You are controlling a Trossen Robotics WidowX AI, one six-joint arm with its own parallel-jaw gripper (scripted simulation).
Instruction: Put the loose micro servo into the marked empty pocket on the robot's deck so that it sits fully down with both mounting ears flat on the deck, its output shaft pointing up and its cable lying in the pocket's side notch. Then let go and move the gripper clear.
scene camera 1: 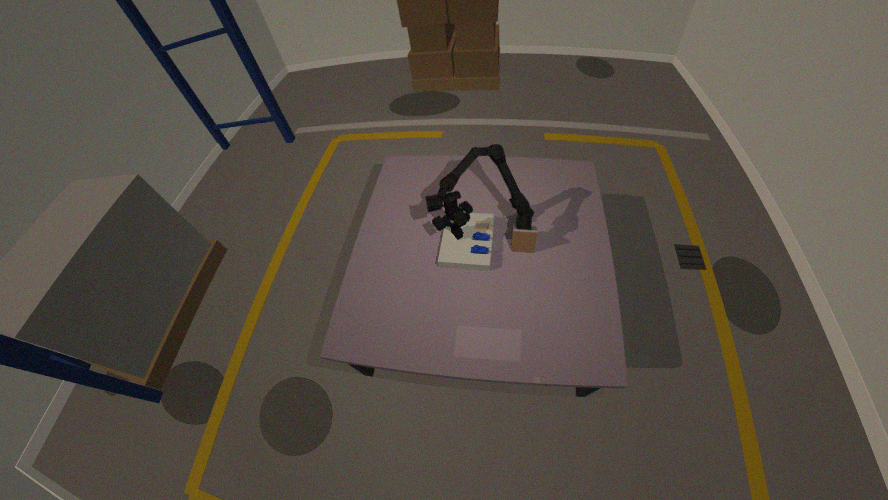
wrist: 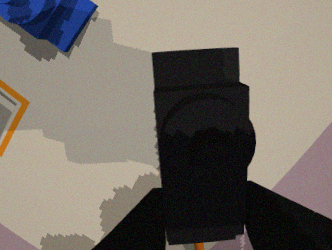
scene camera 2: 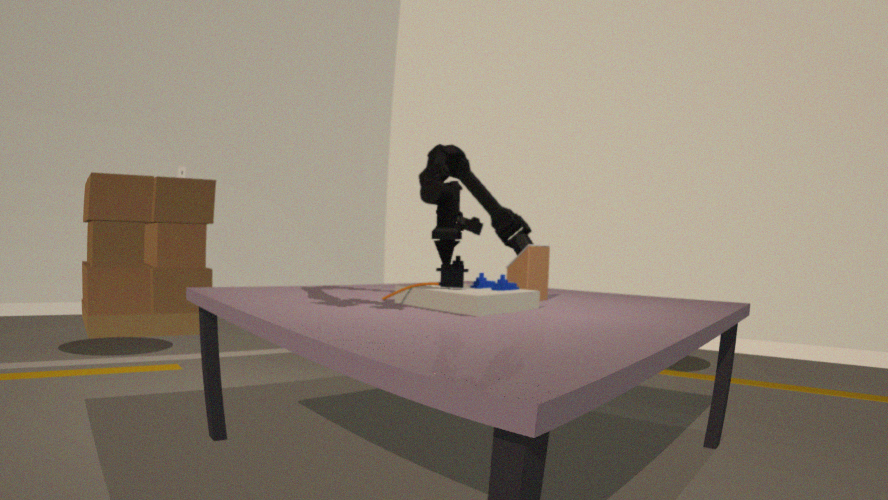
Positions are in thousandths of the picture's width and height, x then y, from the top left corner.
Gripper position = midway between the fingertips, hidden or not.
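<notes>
My gripper is at (scene camera 2: 503, 537) and at (wrist: 607, 782). A black micro servo (scene camera 2: 511, 555) (wrist: 622, 566) is visible in both of those views. A white deck appears at (scene camera 1: 512, 507), (scene camera 2: 530, 603) and (wrist: 261, 602).
</notes>
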